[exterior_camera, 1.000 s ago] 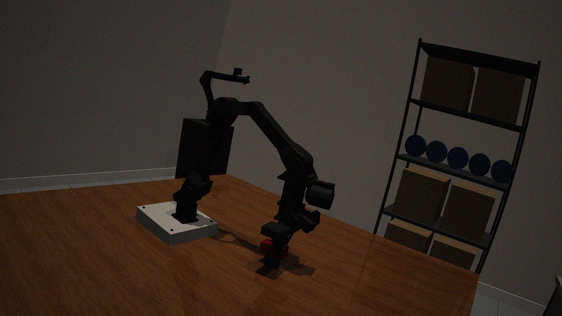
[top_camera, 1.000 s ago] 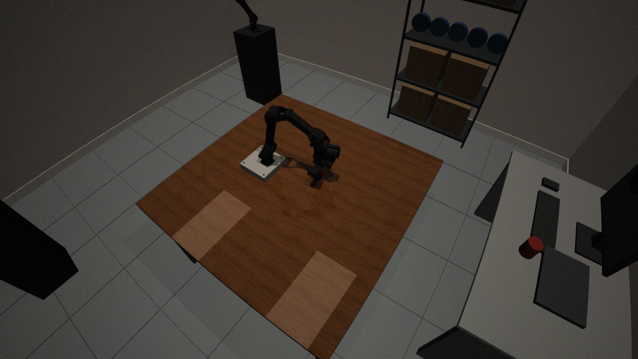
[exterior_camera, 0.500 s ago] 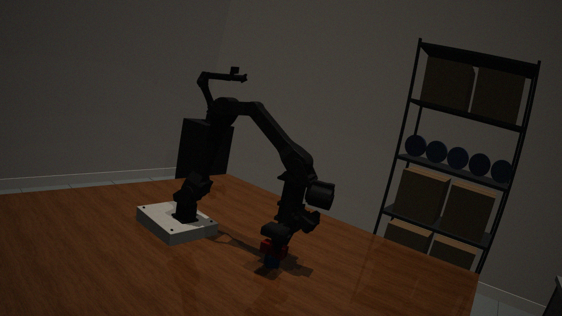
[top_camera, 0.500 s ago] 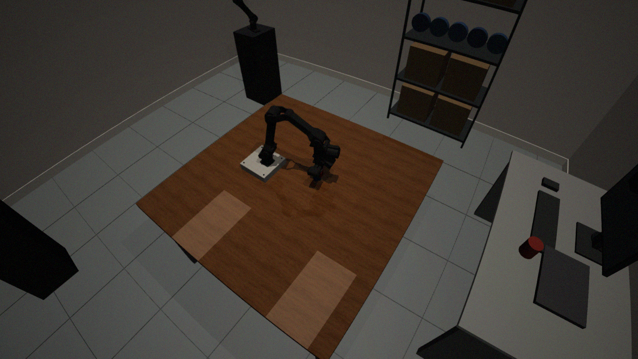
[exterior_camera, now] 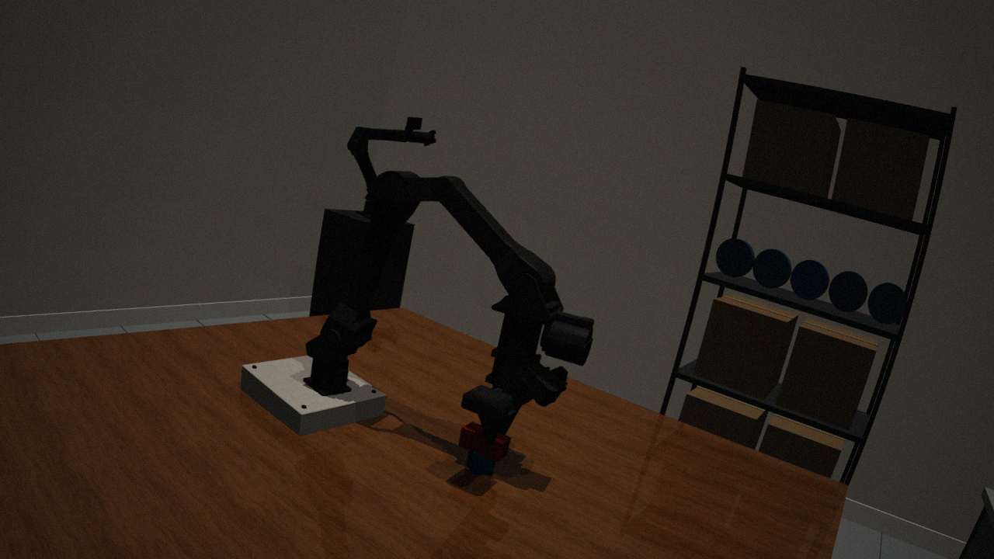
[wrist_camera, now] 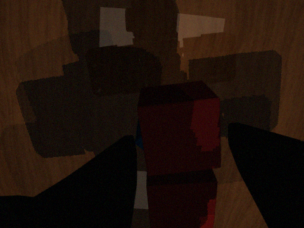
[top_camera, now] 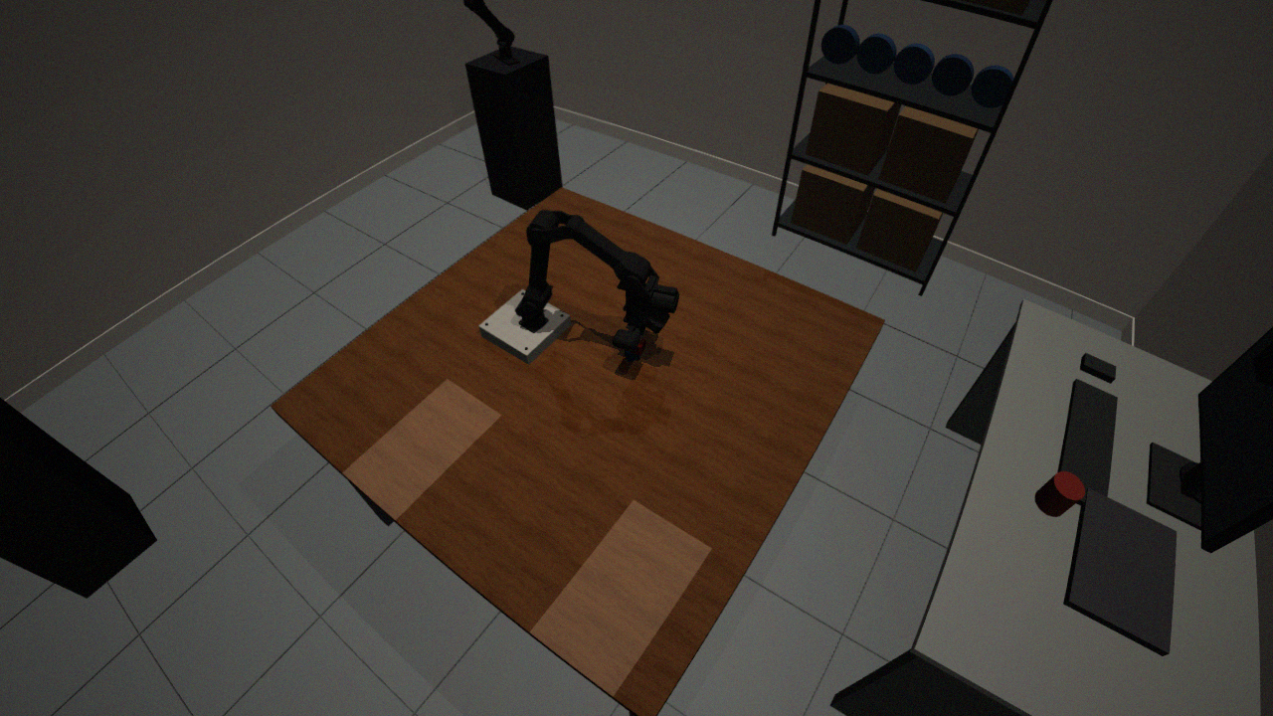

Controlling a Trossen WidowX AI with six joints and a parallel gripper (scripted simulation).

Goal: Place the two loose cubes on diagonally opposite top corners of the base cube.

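Now: gripper tip 50 mm above the blue cube and 20 mm past it.
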